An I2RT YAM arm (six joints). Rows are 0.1 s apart.
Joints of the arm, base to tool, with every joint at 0 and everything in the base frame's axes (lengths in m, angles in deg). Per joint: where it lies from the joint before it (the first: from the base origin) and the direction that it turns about. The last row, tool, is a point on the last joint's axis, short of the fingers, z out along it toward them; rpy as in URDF.
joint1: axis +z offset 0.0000 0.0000 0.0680
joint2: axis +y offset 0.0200 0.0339 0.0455
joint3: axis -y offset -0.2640 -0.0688 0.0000
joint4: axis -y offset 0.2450 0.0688 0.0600
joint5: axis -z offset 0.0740 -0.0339 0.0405
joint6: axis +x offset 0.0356 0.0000 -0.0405
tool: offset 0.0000 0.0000 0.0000 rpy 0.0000 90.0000 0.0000
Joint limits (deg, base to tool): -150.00..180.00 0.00..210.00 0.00..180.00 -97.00..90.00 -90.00..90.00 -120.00..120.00
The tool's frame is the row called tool.
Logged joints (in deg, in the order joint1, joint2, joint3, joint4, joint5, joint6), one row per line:
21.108, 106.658, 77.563, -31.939, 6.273, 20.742
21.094, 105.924, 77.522, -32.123, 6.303, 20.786
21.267, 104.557, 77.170, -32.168, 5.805, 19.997
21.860, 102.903, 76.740, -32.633, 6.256, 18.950
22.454, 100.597, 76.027, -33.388, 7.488, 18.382
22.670, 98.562, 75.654, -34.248, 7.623, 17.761
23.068, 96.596, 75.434, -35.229, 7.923, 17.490
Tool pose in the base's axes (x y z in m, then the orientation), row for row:
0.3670, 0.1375, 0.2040, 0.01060, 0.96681, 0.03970, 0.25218
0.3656, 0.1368, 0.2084, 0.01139, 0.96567, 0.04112, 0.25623
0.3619, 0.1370, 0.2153, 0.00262, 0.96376, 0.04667, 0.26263
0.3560, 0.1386, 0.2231, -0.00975, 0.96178, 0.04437, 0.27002
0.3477, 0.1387, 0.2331, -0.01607, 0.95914, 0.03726, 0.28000
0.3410, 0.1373, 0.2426, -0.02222, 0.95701, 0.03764, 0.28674
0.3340, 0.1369, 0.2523, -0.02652, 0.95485, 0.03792, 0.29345
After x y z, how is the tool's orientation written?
As a quaternion, x y z w.
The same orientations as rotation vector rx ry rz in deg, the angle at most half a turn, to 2 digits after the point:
1.65, 150.65, 6.19
1.77, 150.16, 6.39
0.41, 149.37, 7.23
-1.51, 148.50, 6.85
-2.47, 147.35, 5.72
-3.40, 146.52, 5.76
-4.05, 145.70, 5.79

